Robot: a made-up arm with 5 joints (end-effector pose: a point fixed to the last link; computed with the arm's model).
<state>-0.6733 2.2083 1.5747 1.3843 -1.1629</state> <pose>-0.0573 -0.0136 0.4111 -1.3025 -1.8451 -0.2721</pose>
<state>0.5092 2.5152 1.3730 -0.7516 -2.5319</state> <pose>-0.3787 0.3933 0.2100 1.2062 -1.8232 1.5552</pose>
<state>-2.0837 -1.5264 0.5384 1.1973 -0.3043</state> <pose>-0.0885 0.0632 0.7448 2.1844 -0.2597 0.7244</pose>
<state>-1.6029 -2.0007 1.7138 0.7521 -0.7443</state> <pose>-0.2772 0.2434 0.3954 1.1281 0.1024 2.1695</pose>
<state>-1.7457 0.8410 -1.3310 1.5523 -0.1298</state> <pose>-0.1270 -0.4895 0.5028 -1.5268 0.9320 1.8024</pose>
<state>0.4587 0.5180 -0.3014 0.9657 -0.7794</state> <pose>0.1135 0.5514 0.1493 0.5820 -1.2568 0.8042</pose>
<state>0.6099 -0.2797 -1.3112 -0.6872 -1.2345</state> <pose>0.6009 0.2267 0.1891 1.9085 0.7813 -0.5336</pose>
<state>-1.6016 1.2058 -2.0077 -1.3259 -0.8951</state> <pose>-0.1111 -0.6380 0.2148 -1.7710 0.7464 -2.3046</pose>
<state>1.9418 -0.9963 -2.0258 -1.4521 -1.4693</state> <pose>0.5878 -0.4415 0.2086 1.9551 0.3159 -1.3331</pose>
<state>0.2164 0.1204 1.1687 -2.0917 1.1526</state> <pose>0.5315 0.2807 -0.1162 -1.3493 2.3558 -0.3532</pose>
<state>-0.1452 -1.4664 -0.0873 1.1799 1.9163</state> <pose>0.0659 0.5833 -0.2441 -1.7350 0.2506 0.2299</pose>
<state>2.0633 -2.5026 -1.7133 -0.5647 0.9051</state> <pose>-0.0848 -0.6882 0.3577 0.0319 0.5167 -2.1961</pose>
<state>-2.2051 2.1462 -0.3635 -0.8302 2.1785</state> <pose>-0.4028 -0.4159 0.4411 0.0546 0.4400 -1.2845</pose>
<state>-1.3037 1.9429 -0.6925 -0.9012 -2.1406</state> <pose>-0.4690 -0.2173 0.5483 -2.2668 0.8265 -1.4096</pose>
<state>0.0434 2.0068 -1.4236 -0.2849 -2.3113</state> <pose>-0.4613 0.1867 0.3436 -1.7242 -1.0124 -2.3311</pose>
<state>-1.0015 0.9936 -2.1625 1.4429 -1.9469</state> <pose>-0.1282 -0.1818 0.5256 -0.5169 1.0196 -0.0547</pose>
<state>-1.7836 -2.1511 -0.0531 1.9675 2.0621</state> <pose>-0.2525 0.3537 0.7502 -0.3026 -0.0193 0.1892</pose>
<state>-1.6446 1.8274 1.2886 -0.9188 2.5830</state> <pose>-0.0301 -0.3850 0.4202 -1.0022 1.5974 0.0091</pose>
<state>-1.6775 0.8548 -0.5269 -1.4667 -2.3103</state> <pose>0.2002 -0.5372 0.4744 -1.9504 -0.8583 -0.3341</pose>
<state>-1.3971 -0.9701 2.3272 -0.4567 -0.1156</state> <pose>0.0905 0.5716 0.1412 -0.9355 0.1453 0.7259</pose>
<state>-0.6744 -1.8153 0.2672 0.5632 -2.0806</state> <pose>0.0121 0.5738 0.0976 2.1731 1.4595 -0.7848</pose>
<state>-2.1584 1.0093 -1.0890 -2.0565 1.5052</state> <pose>-0.0754 -0.6836 0.1755 0.5718 -1.3623 0.6240</pose>
